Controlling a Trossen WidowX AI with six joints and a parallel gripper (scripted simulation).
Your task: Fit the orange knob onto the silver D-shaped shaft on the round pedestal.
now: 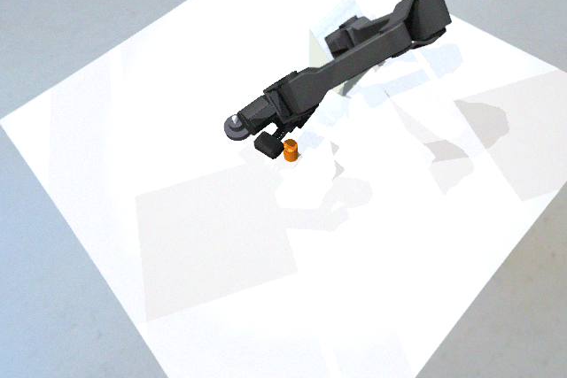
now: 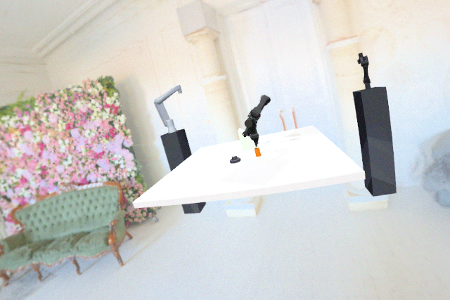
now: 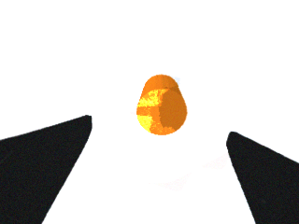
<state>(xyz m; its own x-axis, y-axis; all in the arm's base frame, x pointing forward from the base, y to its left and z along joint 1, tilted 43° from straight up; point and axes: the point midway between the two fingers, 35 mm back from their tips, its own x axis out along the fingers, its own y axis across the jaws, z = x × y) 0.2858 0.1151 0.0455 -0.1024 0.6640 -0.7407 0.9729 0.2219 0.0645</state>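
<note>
My gripper tip is now 40 mm above the orange knob. Also, from my gripper tip: dark round pedestal: 180 mm to the right, 60 mm below, 50 mm ahead.
</note>
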